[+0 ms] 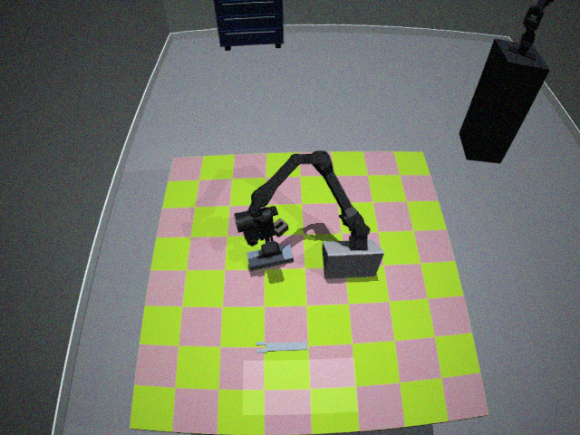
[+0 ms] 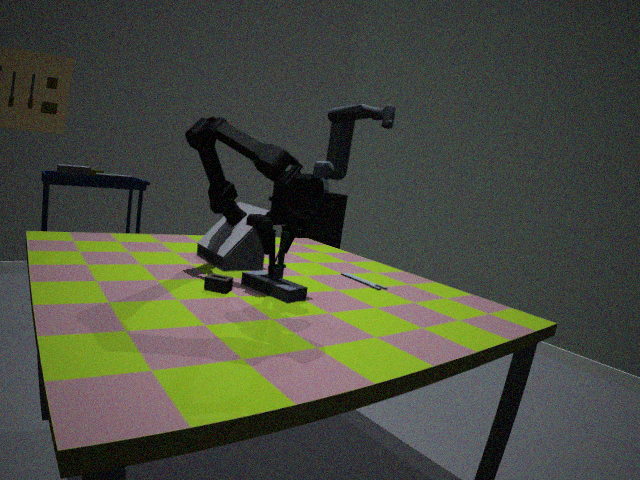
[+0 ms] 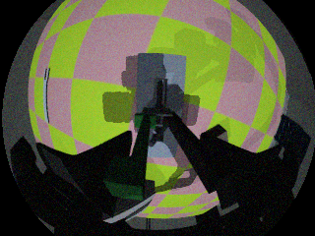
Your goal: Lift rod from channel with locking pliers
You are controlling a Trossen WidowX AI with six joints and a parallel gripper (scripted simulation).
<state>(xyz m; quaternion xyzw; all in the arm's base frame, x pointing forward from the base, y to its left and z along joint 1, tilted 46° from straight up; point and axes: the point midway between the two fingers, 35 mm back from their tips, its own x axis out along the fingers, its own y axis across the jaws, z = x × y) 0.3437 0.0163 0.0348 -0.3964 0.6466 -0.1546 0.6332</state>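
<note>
My gripper tip is now 90 mm above the grey channel block. From my gripper tip the other things lie so: small dark holster: 20 mm behind, 140 mm to the right, 90 mm below; thin flat grey tool: 60 mm behind, 370 mm to the left, 100 mm below.
</note>
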